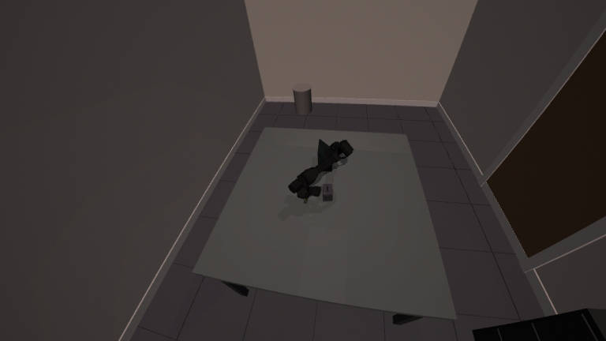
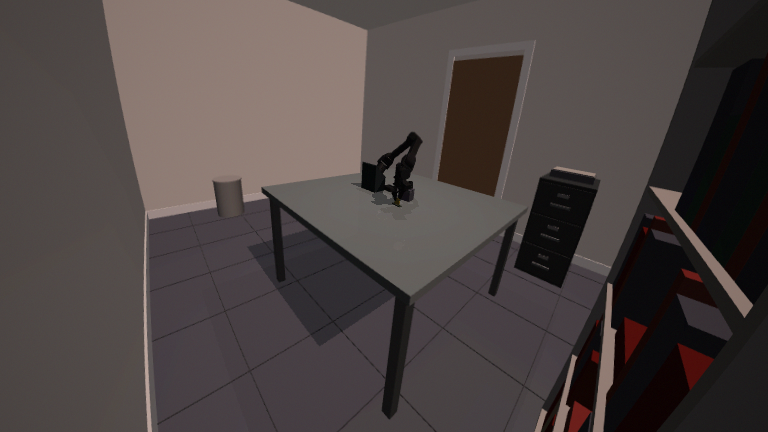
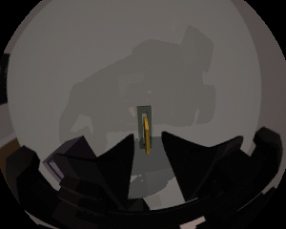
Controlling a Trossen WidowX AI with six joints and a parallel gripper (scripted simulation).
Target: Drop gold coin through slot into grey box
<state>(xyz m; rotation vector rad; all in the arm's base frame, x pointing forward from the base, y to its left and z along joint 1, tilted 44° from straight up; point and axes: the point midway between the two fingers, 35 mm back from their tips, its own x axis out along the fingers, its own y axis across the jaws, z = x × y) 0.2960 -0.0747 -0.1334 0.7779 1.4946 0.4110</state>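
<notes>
Now: the gold coin 1 cm below my gripper tip.
</notes>
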